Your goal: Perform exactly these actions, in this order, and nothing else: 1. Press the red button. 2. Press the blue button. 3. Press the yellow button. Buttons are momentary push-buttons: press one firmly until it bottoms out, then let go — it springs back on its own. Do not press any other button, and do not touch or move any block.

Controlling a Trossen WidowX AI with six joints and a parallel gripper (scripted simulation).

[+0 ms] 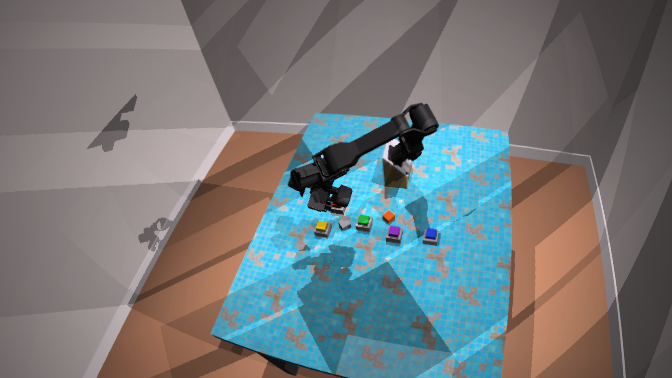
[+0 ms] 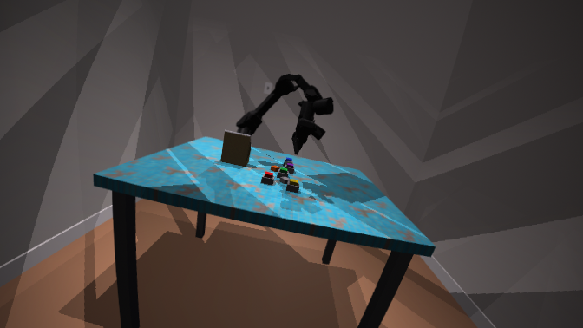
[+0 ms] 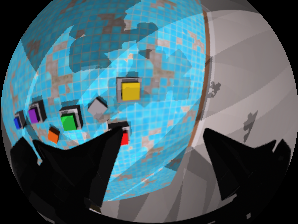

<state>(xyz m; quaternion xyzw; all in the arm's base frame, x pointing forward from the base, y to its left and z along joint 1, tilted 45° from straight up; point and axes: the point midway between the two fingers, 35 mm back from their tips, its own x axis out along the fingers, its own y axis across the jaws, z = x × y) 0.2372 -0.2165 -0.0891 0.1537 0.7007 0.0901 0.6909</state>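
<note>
My gripper tip is 12 cm above the red button, 9 cm past it and 4 cm to the right of it. Also, from my gripper tip: grey block 14 cm below, 7 cm to the left, 2 cm behind; then yellow button 12 cm below, 1 cm ahead; then green button 14 cm to the left, 12 cm below, 2 cm behind.
</note>
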